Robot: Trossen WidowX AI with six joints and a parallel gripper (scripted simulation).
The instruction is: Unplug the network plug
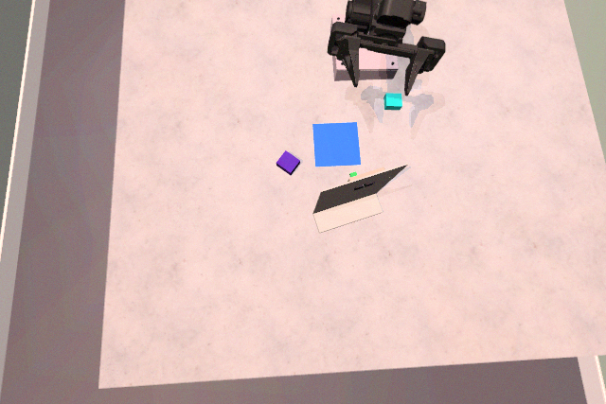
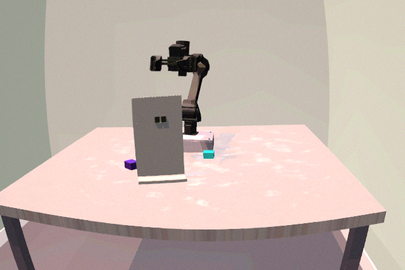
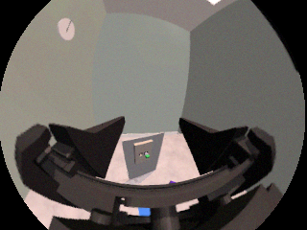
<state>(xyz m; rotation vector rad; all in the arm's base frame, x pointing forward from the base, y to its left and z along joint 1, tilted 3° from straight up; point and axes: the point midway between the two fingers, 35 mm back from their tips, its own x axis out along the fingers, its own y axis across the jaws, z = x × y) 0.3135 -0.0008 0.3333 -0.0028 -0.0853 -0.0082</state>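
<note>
The green network plug lies 190 mm below my gripper tip and 100 mm ahead of it. Round my gripper tip: blue marked square 400 mm below, 40 mm behind, 30 mm to the right; upright grey panel 270 mm below, 120 mm ahead, 10 mm to the left; purple cube 390 mm below, 150 mm to the right, 30 mm ahead.
</note>
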